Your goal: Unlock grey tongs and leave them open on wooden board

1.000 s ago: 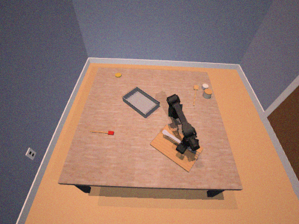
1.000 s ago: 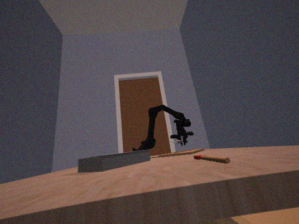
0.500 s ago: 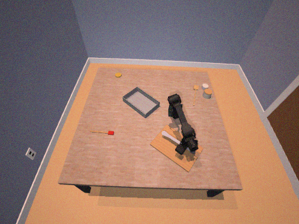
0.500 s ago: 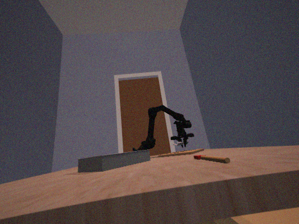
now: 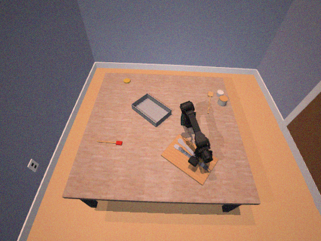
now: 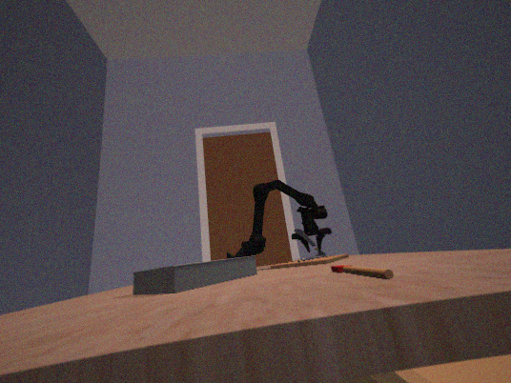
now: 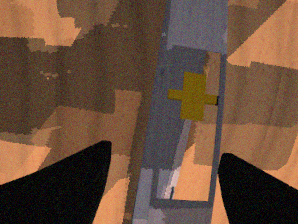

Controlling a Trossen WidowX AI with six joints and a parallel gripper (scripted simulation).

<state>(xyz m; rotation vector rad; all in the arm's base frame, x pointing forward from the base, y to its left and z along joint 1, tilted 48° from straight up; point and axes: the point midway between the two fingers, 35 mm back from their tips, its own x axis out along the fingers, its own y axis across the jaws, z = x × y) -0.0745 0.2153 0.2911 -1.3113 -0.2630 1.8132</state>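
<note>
The yellow lock piece lies 2 cm behind my gripper tip, 2 cm above it and 1 cm to the left of it. Also, from my gripper tip: roasting tin (43 cm to the right, 40 cm ahead, 2 cm below); red-headed spatula (64 cm ahead, 7 cm to the right, 4 cm below); wooden board (4 cm below, 4 cm ahead, 3 cm to the right).
</note>
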